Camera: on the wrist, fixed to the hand. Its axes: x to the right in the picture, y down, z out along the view.
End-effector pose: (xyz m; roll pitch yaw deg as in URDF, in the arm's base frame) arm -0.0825 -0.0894 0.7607 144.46 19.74 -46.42
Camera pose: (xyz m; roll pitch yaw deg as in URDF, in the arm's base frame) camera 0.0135 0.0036 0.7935 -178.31 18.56 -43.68
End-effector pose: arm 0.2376 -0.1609 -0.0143 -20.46 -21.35 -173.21
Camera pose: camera 0.2113 -0.0421 -0.0786 16.69 -19.54 -175.55
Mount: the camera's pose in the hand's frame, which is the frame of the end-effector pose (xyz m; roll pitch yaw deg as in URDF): -0.0122 -0.0910 -0.1025 36.30 2.45 -1.44
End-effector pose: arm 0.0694 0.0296 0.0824 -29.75 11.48 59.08
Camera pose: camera 0.1702 -0.0549 0.0419 6.05 12.88 56.55
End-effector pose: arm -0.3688 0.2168 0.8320 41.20 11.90 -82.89
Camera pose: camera -0.3747 0.2566 0.7004 77.66 14.69 -82.34
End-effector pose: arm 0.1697 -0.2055 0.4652 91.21 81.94 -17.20
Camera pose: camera 0.1149 -0.0793 0.4648 147.81 82.88 3.24
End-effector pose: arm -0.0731 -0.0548 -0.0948 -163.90 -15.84 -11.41
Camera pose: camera -0.1060 0.0120 0.0209 -127.79 -18.59 -10.67
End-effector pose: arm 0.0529 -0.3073 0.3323 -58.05 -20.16 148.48
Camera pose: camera 0.1401 -0.2022 0.3497 -20.68 -20.06 145.46
